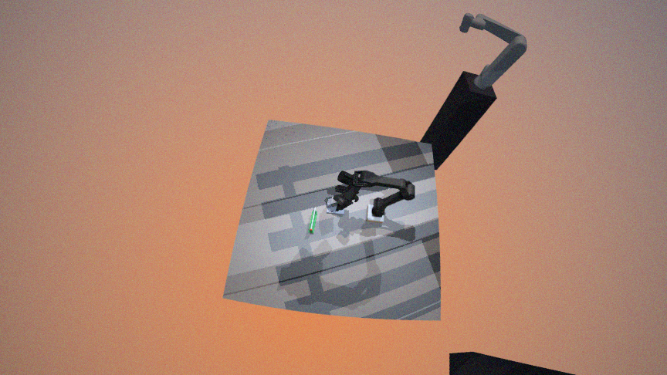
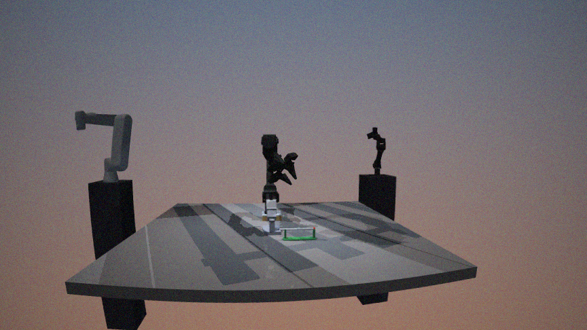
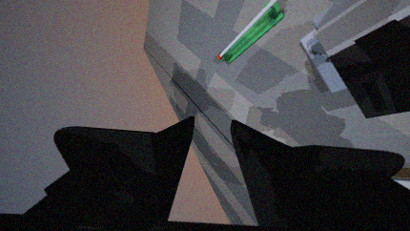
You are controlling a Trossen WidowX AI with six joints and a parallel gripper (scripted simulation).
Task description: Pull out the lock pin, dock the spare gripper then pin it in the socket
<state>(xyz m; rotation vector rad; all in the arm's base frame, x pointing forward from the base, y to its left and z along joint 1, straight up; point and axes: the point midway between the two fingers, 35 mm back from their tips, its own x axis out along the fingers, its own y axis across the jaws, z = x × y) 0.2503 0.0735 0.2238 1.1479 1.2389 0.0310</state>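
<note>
Now: gripper tip 210 mm above the green bracket, 130 mm short of it and 10 mm to the right of it. The rest, counted from my gripper tip: spare gripper (110 mm below, 100 mm to the right); then socket (180 mm below, 100 mm to the right, 20 mm ahead).
</note>
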